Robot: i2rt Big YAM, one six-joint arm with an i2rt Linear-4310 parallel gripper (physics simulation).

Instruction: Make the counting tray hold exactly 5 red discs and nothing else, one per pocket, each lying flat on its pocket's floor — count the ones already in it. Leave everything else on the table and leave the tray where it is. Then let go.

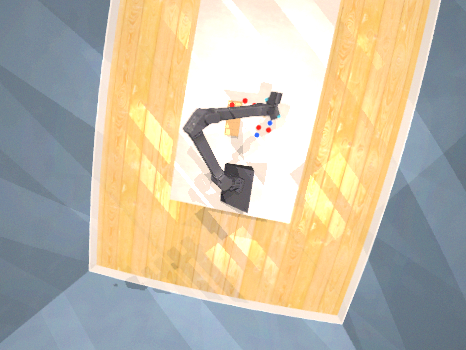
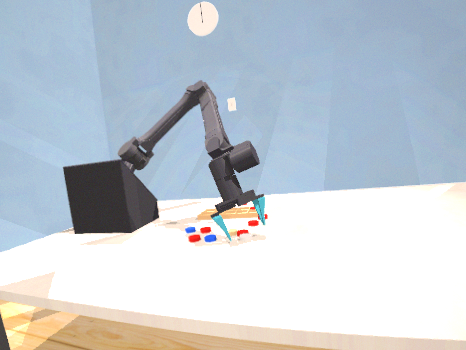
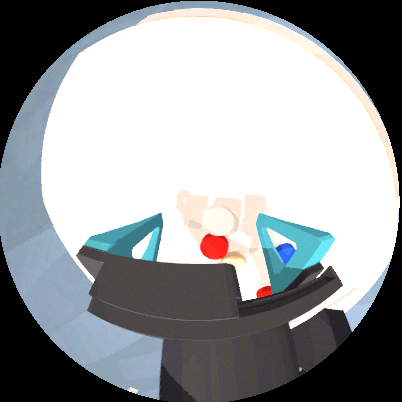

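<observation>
My gripper (image 1: 272, 108) (image 2: 247, 232) (image 3: 211, 218) is open, with its teal fingertips low over the table, on either side of a red disc (image 2: 242, 233) (image 3: 214, 246) that it does not hold. A white disc (image 3: 220, 221) lies against this red disc. The wooden counting tray (image 1: 232, 129) (image 2: 207, 215) is partly hidden by the arm. A red disc (image 1: 232, 104) shows at the tray's far end; how many it holds is hidden. Another red disc (image 1: 245, 100) lies just outside that end. Two more red discs (image 1: 258, 127) (image 1: 268, 130) lie on the table on the tray's right.
Blue discs (image 1: 270, 123) (image 1: 257, 135) lie close to those two red ones. A tan disc (image 2: 233, 232) (image 3: 234, 260) lies near the red disc between the fingertips. A red disc (image 2: 253, 223) lies between the tray and the gripper. The black base (image 1: 240, 195) stands at the table's near end.
</observation>
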